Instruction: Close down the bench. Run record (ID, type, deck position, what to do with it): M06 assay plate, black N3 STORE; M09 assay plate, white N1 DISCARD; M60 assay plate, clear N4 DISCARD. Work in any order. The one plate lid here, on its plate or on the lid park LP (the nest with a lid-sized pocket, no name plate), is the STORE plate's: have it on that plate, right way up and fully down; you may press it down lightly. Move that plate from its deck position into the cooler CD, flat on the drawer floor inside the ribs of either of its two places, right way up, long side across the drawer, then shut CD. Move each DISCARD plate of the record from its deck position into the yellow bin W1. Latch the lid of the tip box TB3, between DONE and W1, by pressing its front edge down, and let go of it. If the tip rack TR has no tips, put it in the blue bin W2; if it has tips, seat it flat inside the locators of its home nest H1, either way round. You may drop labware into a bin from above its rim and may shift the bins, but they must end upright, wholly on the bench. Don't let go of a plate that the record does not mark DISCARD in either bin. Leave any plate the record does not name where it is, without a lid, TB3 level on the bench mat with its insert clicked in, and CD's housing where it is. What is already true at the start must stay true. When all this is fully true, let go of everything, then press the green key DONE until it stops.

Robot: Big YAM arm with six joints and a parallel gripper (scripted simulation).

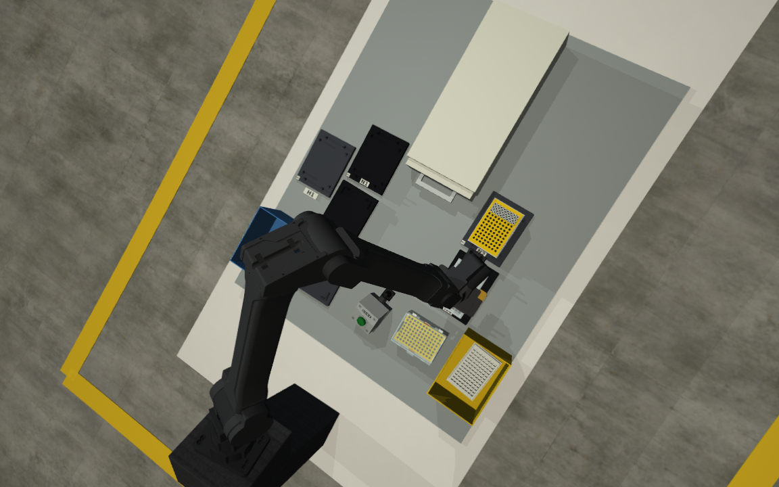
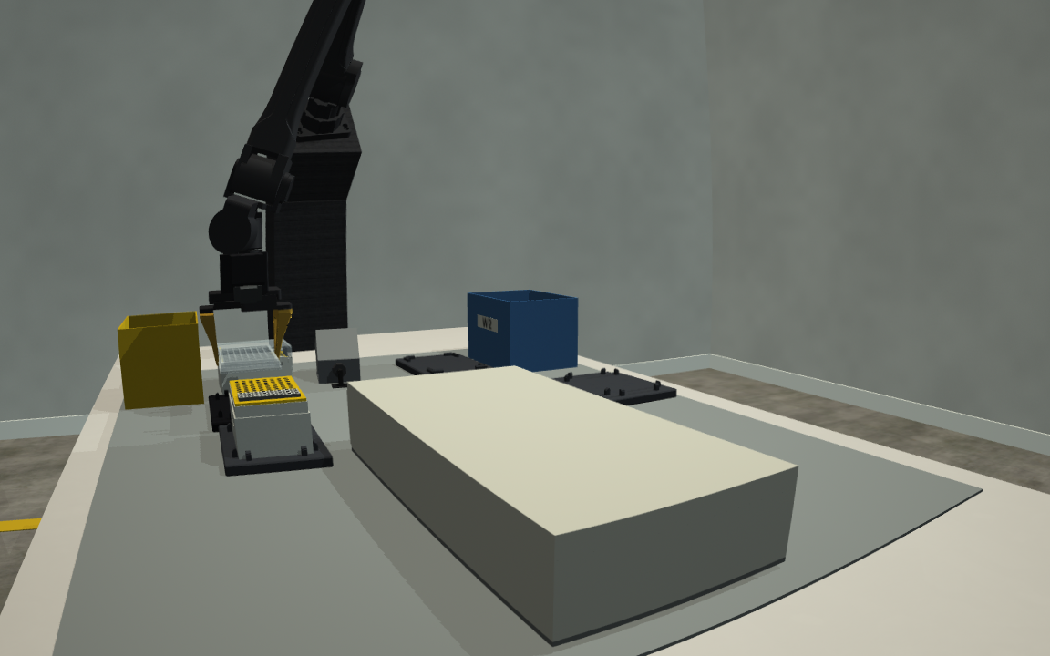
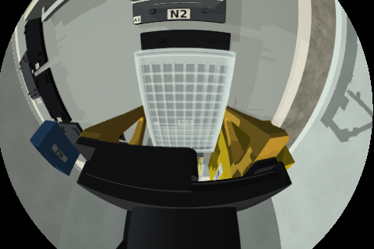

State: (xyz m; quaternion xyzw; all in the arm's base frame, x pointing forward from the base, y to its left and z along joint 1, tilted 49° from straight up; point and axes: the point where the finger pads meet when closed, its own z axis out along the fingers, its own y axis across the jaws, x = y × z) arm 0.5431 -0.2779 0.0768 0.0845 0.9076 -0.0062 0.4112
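Now: hand 70 mm above the nest N4. Round my hand: yellow tip rack (170 mm ahead, 40 mm to the right, 20 mm below); then tip box lid (160 mm behind, 60 mm to the left, 20 mm below); then clear plate (right at my hand).
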